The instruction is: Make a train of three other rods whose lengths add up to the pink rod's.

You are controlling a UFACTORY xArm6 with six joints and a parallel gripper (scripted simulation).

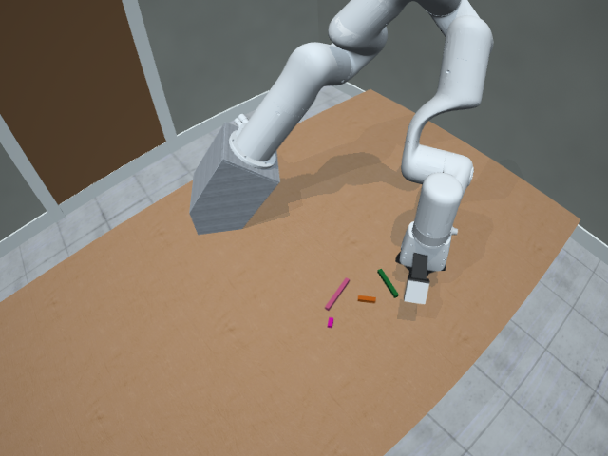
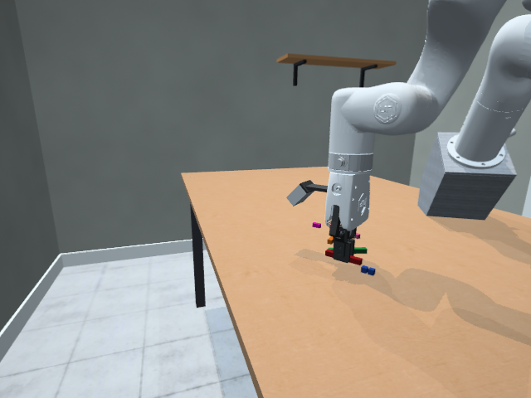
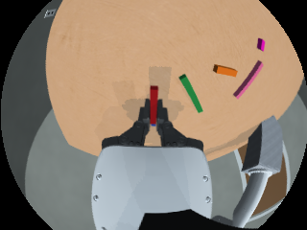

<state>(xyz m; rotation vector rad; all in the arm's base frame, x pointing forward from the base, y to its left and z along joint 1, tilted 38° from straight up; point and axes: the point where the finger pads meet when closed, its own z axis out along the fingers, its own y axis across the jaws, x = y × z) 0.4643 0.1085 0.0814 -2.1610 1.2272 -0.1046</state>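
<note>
Right now the red rod is 2 cm below my hand. Round my hand: pink rod (9 cm behind, 16 cm to the right, 3 cm below); green rod (4 cm behind, 5 cm to the right, 3 cm below); orange rod (4 cm behind, 12 cm to the right, 3 cm below).
</note>
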